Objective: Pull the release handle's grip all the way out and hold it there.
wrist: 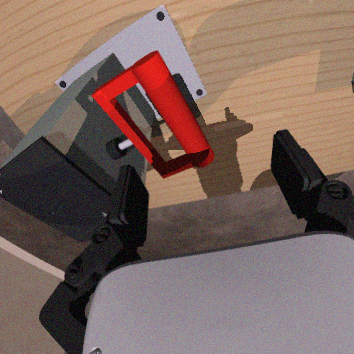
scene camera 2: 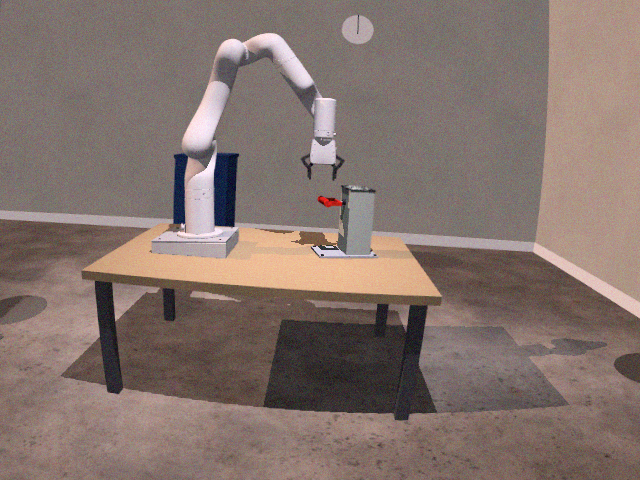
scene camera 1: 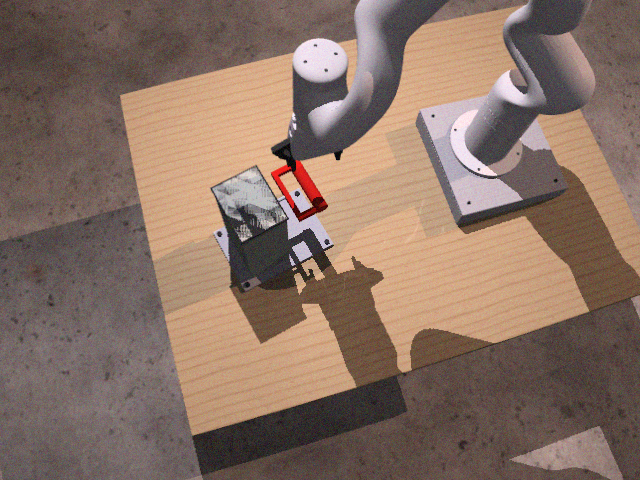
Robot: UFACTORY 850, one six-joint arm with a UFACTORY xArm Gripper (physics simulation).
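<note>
The release handle's red grip [scene camera 1: 310, 187] [scene camera 2: 329, 201] [wrist: 172, 107] is a rectangular loop with a thick round bar on its outer side. It stands out level from the upper part of a grey-green box post [scene camera 1: 261, 250] [scene camera 2: 357, 222] [wrist: 35, 180]. A short pale rod [wrist: 125, 144] shows between the post and the loop in the wrist view. My gripper [scene camera 2: 322, 178] [wrist: 203, 164] is open and empty, pointing down. It hangs a little above the grip in the second scene view. In the first scene view the arm hides part of the gripper.
The post stands on a light base plate [scene camera 1: 309, 252] [scene camera 2: 321, 252] [wrist: 135, 40] with dark bolts, on a wooden table [scene camera 1: 206, 129] [scene camera 2: 258, 273] [wrist: 280, 30]. The robot's square base [scene camera 1: 439, 155] [scene camera 2: 188, 246] stands on the same table. A dark blue object [scene camera 2: 225, 191] is behind the arm.
</note>
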